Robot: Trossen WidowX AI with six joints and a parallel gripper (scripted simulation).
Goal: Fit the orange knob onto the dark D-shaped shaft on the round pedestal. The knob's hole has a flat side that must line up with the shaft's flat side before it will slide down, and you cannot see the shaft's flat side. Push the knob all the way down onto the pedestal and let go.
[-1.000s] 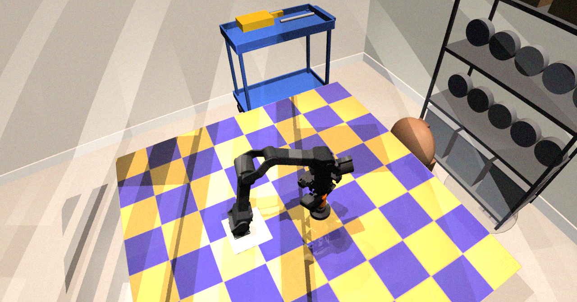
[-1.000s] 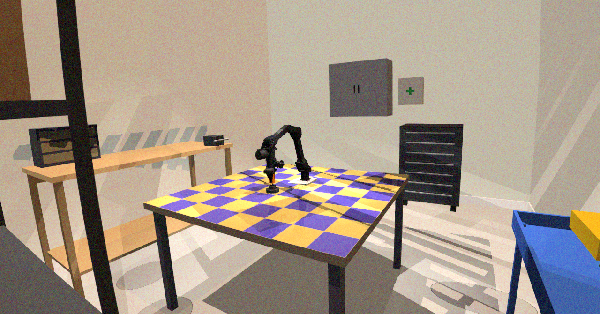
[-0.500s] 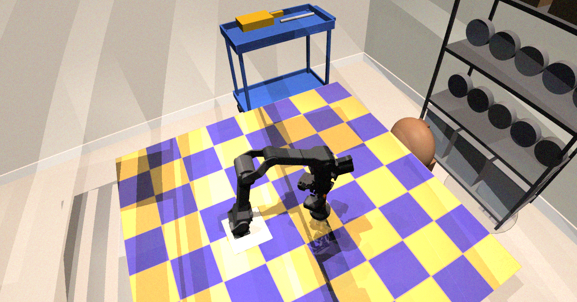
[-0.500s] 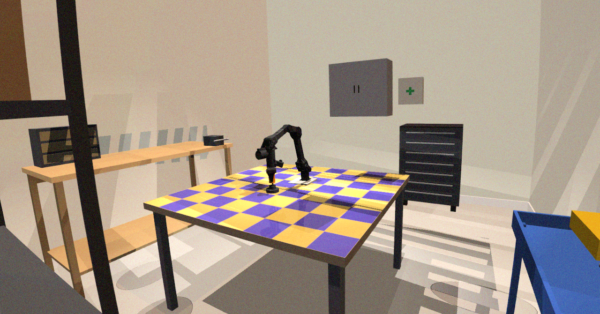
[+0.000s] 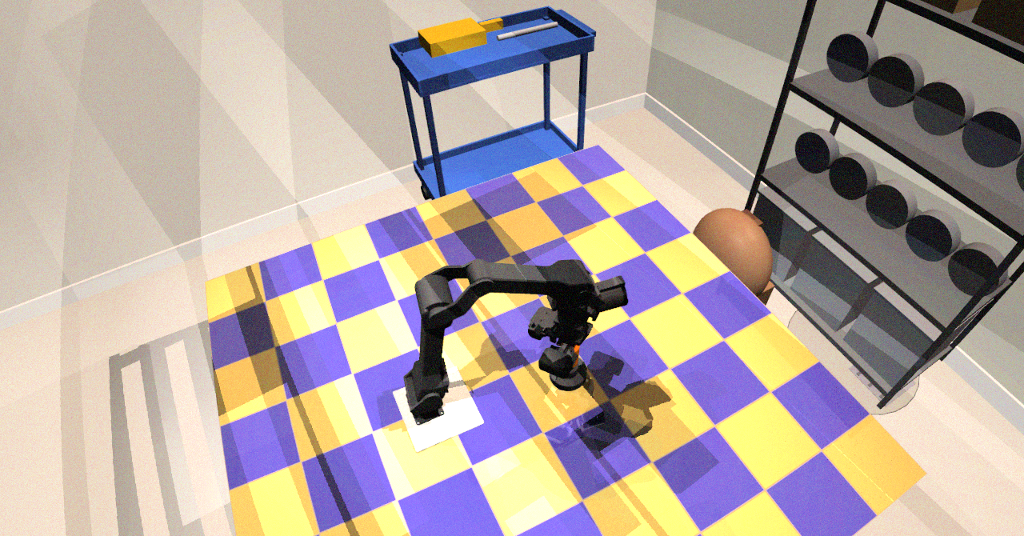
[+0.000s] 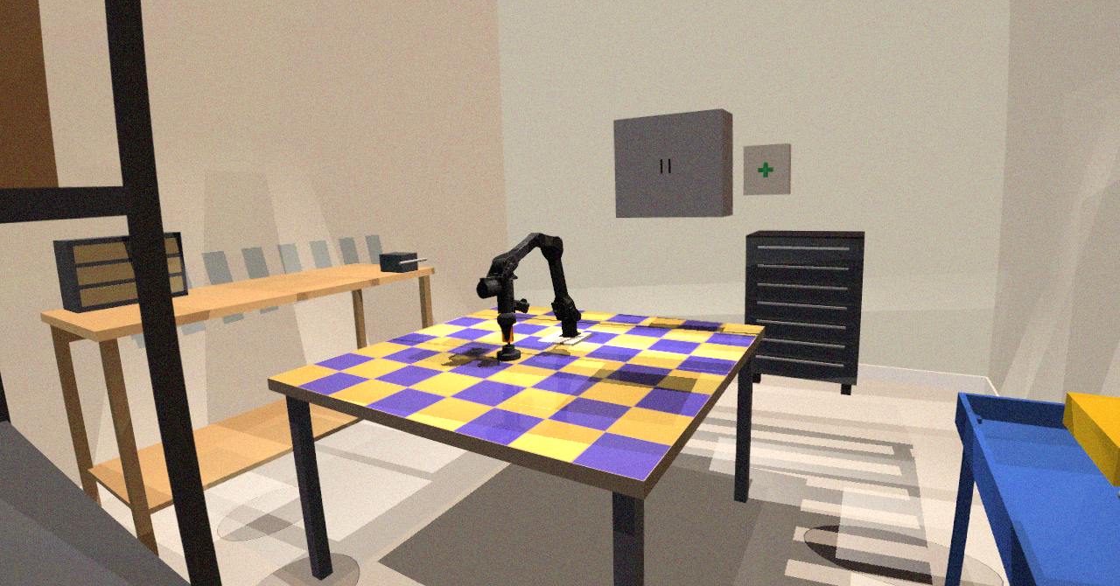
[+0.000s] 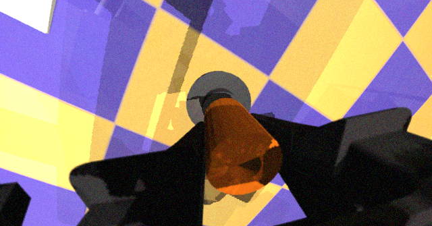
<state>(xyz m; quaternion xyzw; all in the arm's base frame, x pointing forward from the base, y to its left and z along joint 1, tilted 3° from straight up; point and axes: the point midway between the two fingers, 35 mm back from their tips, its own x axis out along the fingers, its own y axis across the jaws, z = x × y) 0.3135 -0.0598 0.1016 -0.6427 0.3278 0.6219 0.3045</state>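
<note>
My gripper tip is now 2 cm below the orange knob. The rest, counted from my gripper tip: round pedestal 4 cm below.
</note>
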